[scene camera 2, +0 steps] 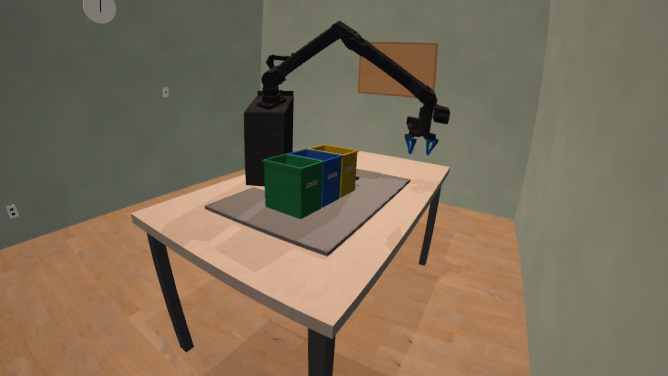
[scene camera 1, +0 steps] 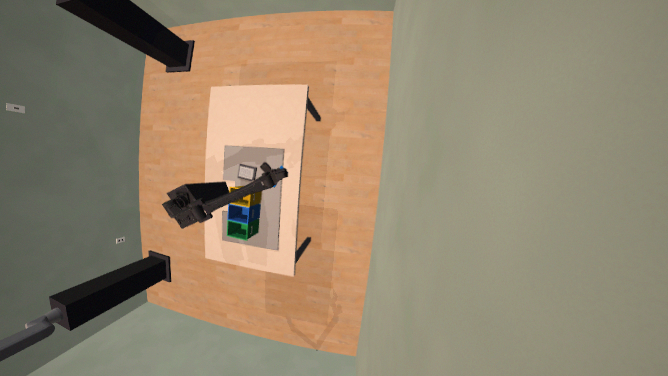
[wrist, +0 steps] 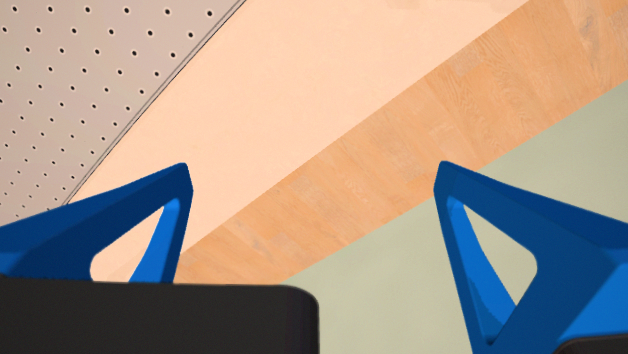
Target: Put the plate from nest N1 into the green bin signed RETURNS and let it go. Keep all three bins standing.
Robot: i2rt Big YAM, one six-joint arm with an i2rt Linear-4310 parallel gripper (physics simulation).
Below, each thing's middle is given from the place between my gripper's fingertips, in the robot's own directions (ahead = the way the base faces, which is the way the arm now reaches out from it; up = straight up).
The yellow bin point(scene camera 2: 349, 161) lies 32 cm behind my hand, 19 cm to the right of it and 9 cm below it. Round my hand: green bin point(scene camera 2: 293, 185) 45 cm to the right, 32 cm behind, 9 cm below; then blue bin point(scene camera 2: 331, 170) 32 cm to the right, 32 cm behind, 9 cm below.
